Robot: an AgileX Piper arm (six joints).
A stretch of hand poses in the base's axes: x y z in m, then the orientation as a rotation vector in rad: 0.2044, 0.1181, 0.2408, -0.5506, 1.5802, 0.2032; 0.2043, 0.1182, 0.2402, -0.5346, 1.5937, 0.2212; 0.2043, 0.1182, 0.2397, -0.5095, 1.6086, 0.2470; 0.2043, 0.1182, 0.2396, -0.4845, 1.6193, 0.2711; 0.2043, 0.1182, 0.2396, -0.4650, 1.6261, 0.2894; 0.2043, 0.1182, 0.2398, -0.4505, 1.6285, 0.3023; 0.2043, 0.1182, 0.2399, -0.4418, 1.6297, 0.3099; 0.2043, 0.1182, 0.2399, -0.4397, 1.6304, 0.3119; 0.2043, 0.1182, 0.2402, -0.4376, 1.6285, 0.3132; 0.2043, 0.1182, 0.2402, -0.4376, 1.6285, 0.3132; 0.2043, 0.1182, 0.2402, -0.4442, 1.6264, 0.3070; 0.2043, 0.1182, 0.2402, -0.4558, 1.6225, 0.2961; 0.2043, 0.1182, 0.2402, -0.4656, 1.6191, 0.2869; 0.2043, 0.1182, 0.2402, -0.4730, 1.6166, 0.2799; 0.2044, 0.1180, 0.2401, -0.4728, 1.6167, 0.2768; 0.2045, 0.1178, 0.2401, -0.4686, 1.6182, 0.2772; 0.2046, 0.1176, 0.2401, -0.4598, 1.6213, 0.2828; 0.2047, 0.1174, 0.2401, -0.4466, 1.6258, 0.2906; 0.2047, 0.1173, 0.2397, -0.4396, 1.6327, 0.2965
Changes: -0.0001, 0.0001, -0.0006, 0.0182, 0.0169, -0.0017; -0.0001, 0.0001, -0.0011, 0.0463, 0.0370, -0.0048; -0.0001, 0.0001, -0.0012, 0.0741, 0.0530, -0.0081; -0.0001, 0.0001, -0.0012, 0.0957, 0.0640, -0.0106; -0.0001, 0.0001, -0.0010, 0.1120, 0.0696, -0.0125; -0.0001, 0.0001, -0.0009, 0.1216, 0.0727, -0.0136; -0.0001, 0.0001, -0.0009, 0.1240, 0.0739, -0.0139; -0.0001, 0.0001, -0.0006, 0.1265, 0.0724, -0.0141; -0.0001, 0.0001, -0.0006, 0.1265, 0.0724, -0.0141; -0.0001, 0.0001, -0.0006, 0.1192, 0.0688, -0.0133; -0.0001, 0.0001, -0.0006, 0.1063, 0.0622, -0.0118; -0.0001, 0.0001, -0.0006, 0.0954, 0.0567, -0.0106; -0.0001, 0.0001, -0.0006, 0.0872, 0.0525, -0.0096; 0.0000, -0.0001, -0.0007, 0.0854, 0.0517, -0.0116; 0.0001, -0.0003, -0.0007, 0.0880, 0.0532, -0.0143; 0.0002, -0.0005, -0.0007, 0.0962, 0.0575, -0.0170; 0.0003, -0.0007, -0.0007, 0.1081, 0.0636, -0.0215; 0.0003, -0.0008, -0.0011, 0.1144, 0.0717, -0.0235
